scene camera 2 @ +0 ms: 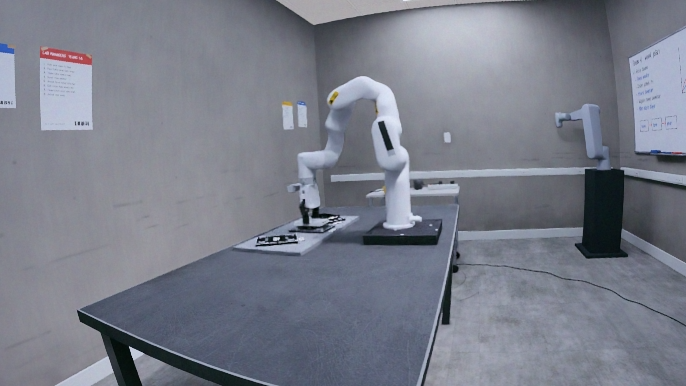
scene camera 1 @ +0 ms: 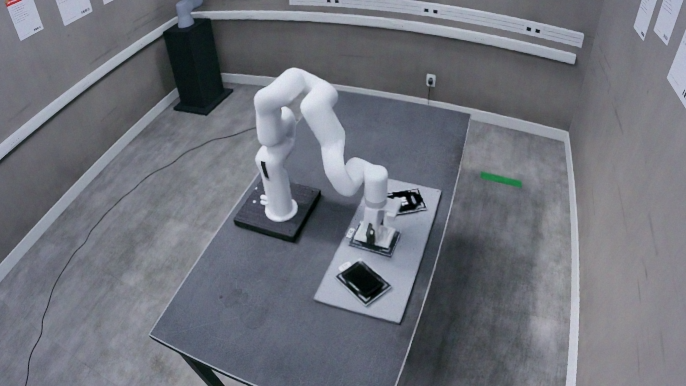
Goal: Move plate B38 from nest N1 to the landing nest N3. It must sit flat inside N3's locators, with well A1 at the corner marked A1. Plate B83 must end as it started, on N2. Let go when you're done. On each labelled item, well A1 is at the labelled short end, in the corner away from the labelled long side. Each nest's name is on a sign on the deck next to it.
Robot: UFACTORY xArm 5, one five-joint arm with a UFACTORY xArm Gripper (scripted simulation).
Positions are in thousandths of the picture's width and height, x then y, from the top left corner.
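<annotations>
Black plate (scene camera 1: 517, 722), 1.45 m from the lens.
</annotations>
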